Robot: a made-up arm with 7 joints.
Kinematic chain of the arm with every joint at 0, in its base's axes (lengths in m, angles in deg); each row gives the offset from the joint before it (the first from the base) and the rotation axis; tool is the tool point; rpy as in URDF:
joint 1: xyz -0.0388 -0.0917 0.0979 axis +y
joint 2: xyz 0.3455 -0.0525 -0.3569 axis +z
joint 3: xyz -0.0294 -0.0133 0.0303 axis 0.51 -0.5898 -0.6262
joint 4: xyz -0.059 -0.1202 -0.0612 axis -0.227 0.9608 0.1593
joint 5: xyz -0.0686 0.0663 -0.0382 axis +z
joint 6: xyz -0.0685 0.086 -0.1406 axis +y
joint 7: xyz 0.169 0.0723 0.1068 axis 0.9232 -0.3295 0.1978
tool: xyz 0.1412 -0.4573 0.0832 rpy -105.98 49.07 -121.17
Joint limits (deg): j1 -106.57..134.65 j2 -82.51..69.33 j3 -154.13..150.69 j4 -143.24..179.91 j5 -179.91..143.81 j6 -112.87..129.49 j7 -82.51..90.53
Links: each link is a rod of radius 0.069 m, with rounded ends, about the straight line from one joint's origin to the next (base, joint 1, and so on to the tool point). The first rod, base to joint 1, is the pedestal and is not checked.
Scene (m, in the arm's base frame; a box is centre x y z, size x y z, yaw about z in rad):
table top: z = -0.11
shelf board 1: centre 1 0.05 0.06 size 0.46 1.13 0.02 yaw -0.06
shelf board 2: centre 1 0.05 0.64 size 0.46 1.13 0.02 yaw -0.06
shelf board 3: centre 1 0.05 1.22 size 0.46 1.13 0.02 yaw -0.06
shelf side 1: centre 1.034 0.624 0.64 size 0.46 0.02 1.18 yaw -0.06
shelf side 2: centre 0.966 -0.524 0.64 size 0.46 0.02 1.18 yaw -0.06
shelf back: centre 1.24 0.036 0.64 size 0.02 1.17 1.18 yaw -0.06
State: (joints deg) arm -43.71 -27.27 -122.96 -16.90 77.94 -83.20 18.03
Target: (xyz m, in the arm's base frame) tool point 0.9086 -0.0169 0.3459
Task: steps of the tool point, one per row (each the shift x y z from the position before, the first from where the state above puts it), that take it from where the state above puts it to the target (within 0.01 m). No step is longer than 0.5 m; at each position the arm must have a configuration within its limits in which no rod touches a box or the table.
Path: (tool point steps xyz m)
1: -0.1914 -0.2115 0.3612
2: -0.3910 -0.1926 -0.0495
3: -0.0479 0.0276 -0.2650
4: 0.0962 0.1386 -0.1955
5: 0.1764 0.1770 -0.0360
6: 0.1660 0.1340 0.1271
7: 0.0870 0.0396 0.2194
8: 0.0939 -0.0413 0.0237
9: 0.0902 -0.0126 0.0181
10: 0.0820 0.0108 -0.0035
11: 0.0679 0.0231 -0.0383

